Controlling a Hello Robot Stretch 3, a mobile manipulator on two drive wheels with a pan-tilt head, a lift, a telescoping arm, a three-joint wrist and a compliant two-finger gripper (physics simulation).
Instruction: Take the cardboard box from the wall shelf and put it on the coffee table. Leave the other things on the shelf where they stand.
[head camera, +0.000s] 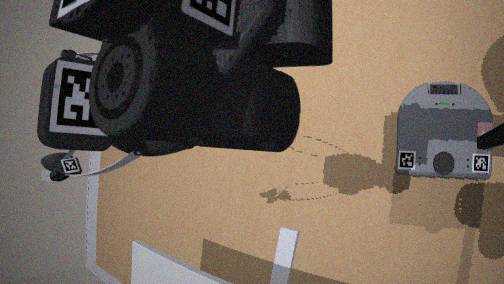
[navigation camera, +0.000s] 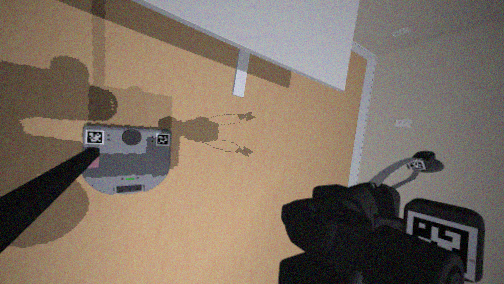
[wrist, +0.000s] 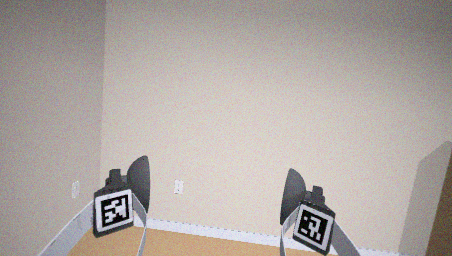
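My gripper is open, its two fingers wide apart, with wall and floor showing between them in the wrist view. One fingertip also shows against the grey wall in the head and navigation views; the other is hidden there. The cardboard box, the wall shelf and its other things do not show in these views. Part of a white table shows at the bottom of the head view and the top of the navigation view, off to the side of the gripper. Whether it is the coffee table I cannot tell.
A white table leg reaches over the wooden floor. A white baseboard runs along the wall. Two wall outlets show near a room corner. A brown surface stands at the wrist view's right edge.
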